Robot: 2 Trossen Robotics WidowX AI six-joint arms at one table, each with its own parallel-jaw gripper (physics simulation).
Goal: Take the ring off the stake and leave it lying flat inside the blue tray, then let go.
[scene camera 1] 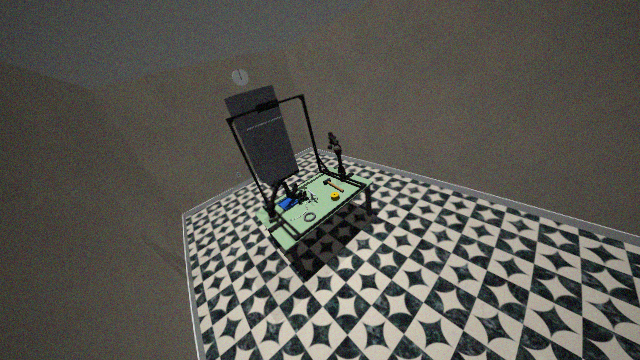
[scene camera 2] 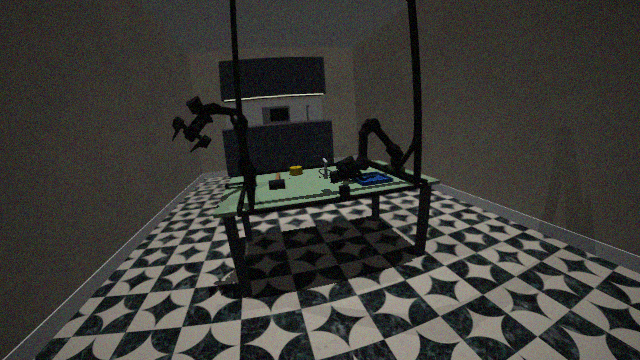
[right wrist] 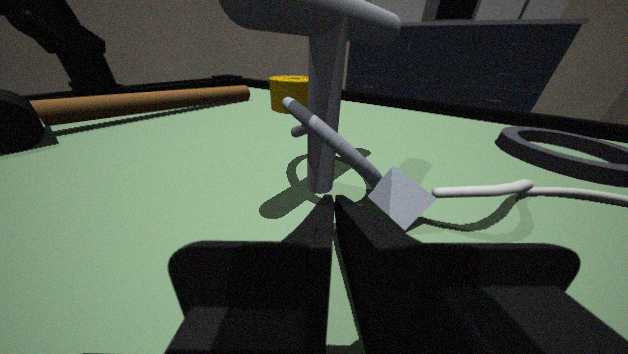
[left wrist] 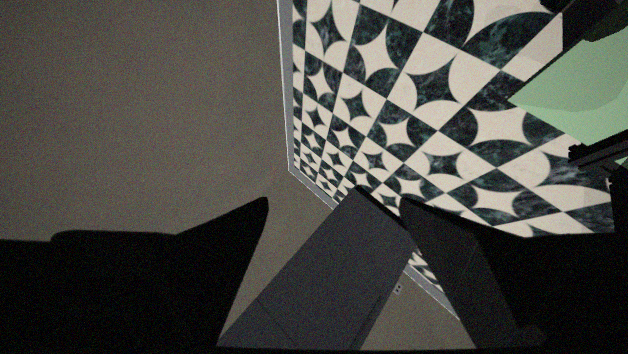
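Seen in the pictures: left gripper, fingertip midpoint: (scene camera 1: pixel 331 144) (scene camera 2: pixel 181 146) (left wrist: pixel 333 203); right gripper, fingertip midpoint: (scene camera 1: pixel 309 198) (right wrist: pixel 332 202); left arm's base, link origin: (scene camera 1: pixel 343 178) (right wrist: pixel 99 91); right arm's base, link origin: (scene camera 1: pixel 272 215) (scene camera 2: pixel 396 165).
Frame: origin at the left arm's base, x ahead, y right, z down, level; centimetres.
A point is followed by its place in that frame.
The grey stake (right wrist: pixel 324 65) {x 47.2, y -11.9, z -6.3 cm} (scene camera 2: pixel 325 169) has a wide crossbar on top and stands at the centre of the right wrist view. A thin grey ring (right wrist: pixel 347 151) {x 49.7, y -11.4, z -2.5 cm} shows nearly edge-on, tilted around the stake, with a pale faceted block (right wrist: pixel 400 197) {x 52.2, y -13.8, z 0.3 cm} at its lower right end. My right gripper (right wrist: pixel 332 202) {x 50.0, y -10.3, z 0.2 cm} (scene camera 2: pixel 333 178) {x 50.0, y -10.3, z 0.2 cm} is shut and empty, low in front of the stake, its tips left of the block. The blue tray (scene camera 1: pixel 286 204) {x 75.8, y -1.7, z 1.4 cm} (scene camera 2: pixel 382 178) {x 80.5, y -1.4, z 1.7 cm} is near the right arm and does not show in the right wrist view. My left gripper (left wrist: pixel 333 203) {x -12.0, y 44.7, z -29.3 cm} (scene camera 2: pixel 183 144) {x -12.0, y 44.7, z -29.3 cm} is open and empty, raised beyond the table's left end.
A flat dark ring (right wrist: pixel 530 154) {x 57.1, y -32.1, z 1.1 cm} lies on the green table with a white cord (right wrist: pixel 480 191) {x 55.3, y -15.6, z -1.1 cm} near it. A yellow cylinder (right wrist: pixel 282 95) {x 27.1, y -22.6, z -0.9 cm} (scene camera 1: pixel 335 196) {x 26.1, y -30.3, z -3.0 cm} (scene camera 2: pixel 296 170) {x 26.2, y -22.4, z -1.5 cm} stands behind the stake. A hammer with an orange handle (right wrist: pixel 140 102) {x 18.0, y -4.8, z -0.4 cm} (scene camera 1: pixel 336 187) {x 16.0, y -12.6, z -0.3 cm} lies at the left. Black frame posts (scene camera 2: pixel 415 90) {x 95.6, y 13.9, z -47.8 cm} rise from the table.
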